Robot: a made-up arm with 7 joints. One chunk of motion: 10 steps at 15 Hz.
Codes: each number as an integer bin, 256 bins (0 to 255) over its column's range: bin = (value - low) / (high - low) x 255, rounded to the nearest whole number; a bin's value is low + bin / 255 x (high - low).
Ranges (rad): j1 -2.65..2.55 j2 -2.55..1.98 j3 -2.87..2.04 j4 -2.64..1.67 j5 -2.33..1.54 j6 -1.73..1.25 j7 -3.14..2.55
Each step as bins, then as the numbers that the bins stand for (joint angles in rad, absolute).
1 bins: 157 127 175 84 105 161 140
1 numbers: 0.5516 -0.2939 0.4996 -1.2202 -0.7365 0.1515 -0.0161
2 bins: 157 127 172 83 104 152 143
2 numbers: 0.5516 -0.2939 0.4418 -1.2371 -0.7516 0.0463 0.0509
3 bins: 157 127 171 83 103 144 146
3 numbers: 0.5516 -0.2939 0.4226 -1.2371 -0.7668 -0.0472 0.1178
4 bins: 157 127 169 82 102 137 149
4 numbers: 0.5516 -0.2939 0.3841 -1.2540 -0.7820 -0.1290 0.1847
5 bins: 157 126 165 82 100 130 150
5 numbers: 0.5516 -0.3116 0.3071 -1.2540 -0.8124 -0.2108 0.2071
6 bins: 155 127 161 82 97 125 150
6 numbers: 0.5108 -0.2939 0.2300 -1.2540 -0.8579 -0.2692 0.2071
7 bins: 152 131 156 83 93 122 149
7 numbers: 0.4496 -0.2228 0.1338 -1.2371 -0.9186 -0.3043 0.1847
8 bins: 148 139 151 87 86 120 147
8 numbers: 0.3680 -0.0807 0.0375 -1.1695 -1.0248 -0.3276 0.1401
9 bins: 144 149 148 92 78 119 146
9 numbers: 0.2865 0.0969 -0.0203 -1.0850 -1.1462 -0.3393 0.1178
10 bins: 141 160 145 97 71 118 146
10 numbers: 0.2253 0.2924 -0.0780 -1.0005 -1.2525 -0.3510 0.1178
